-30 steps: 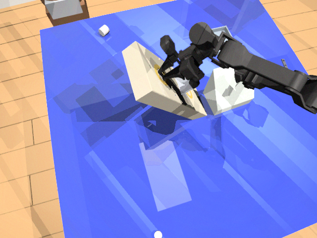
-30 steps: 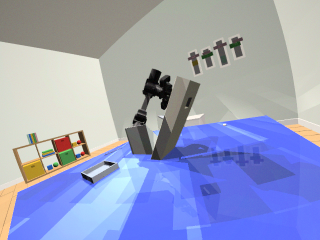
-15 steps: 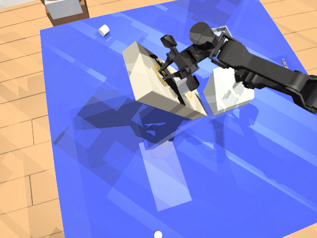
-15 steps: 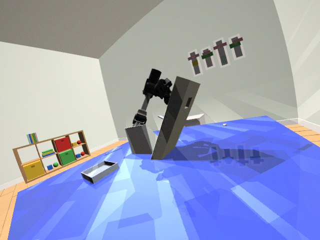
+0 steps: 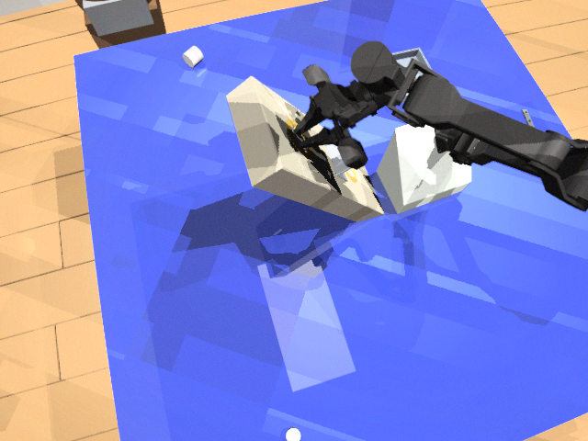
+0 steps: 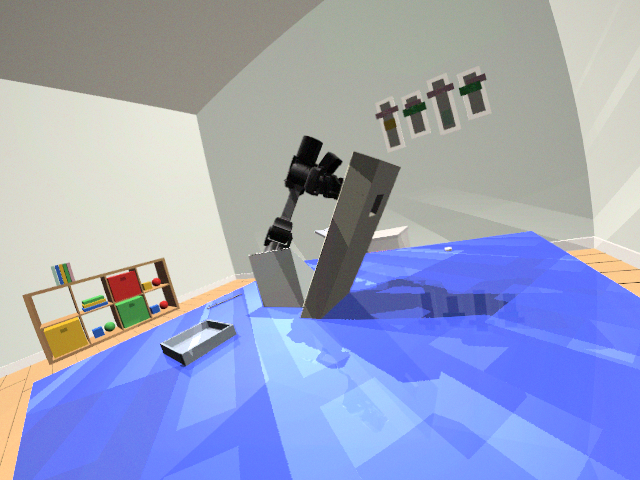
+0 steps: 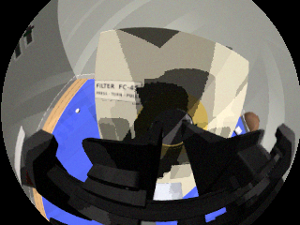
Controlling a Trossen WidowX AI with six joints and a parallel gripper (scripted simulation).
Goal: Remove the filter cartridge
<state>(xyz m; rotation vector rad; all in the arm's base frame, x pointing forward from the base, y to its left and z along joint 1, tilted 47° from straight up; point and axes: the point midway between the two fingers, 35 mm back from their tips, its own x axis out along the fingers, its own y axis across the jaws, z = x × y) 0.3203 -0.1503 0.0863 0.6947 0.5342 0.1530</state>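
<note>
The grey tray is 450 mm behind my gripper tip, 230 mm to the right of it and 270 mm below it. Round my gripper tip: round filter cartridge 10 mm ahead, 10 mm below.
</note>
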